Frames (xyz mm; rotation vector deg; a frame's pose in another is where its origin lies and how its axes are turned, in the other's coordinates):
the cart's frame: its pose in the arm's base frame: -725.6 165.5 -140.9 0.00 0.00 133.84
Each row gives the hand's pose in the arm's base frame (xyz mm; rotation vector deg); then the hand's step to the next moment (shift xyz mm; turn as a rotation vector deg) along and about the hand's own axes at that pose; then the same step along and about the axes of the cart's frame.
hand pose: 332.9 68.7 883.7 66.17 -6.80 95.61
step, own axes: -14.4 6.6 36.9 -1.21 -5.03 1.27
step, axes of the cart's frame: -36.7 11.0 11.9 -2.79 -3.84 -2.42
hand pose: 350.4 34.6 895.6 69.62 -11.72 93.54
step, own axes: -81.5 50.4 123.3 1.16 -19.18 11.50
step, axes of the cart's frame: -130.4 84.5 15.3 -14.13 -17.30 -1.58
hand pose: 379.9 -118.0 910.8 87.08 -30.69 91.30
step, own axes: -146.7 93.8 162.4 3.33 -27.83 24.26
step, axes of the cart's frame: -163.8 147.7 -89.7 -27.68 -24.65 0.57
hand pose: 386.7 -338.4 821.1 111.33 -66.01 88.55
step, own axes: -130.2 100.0 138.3 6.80 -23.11 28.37
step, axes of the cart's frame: -80.5 80.6 -181.9 -31.95 -19.02 1.72
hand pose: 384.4 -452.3 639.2 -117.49 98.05 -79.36
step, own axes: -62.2 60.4 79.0 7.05 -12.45 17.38
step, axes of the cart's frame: -13.7 -9.7 -116.1 -20.76 -8.56 1.60
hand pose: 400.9 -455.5 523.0 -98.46 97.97 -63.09
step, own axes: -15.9 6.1 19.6 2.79 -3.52 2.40
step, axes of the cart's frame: -1.7 -17.4 -19.2 -4.61 -0.73 2.04
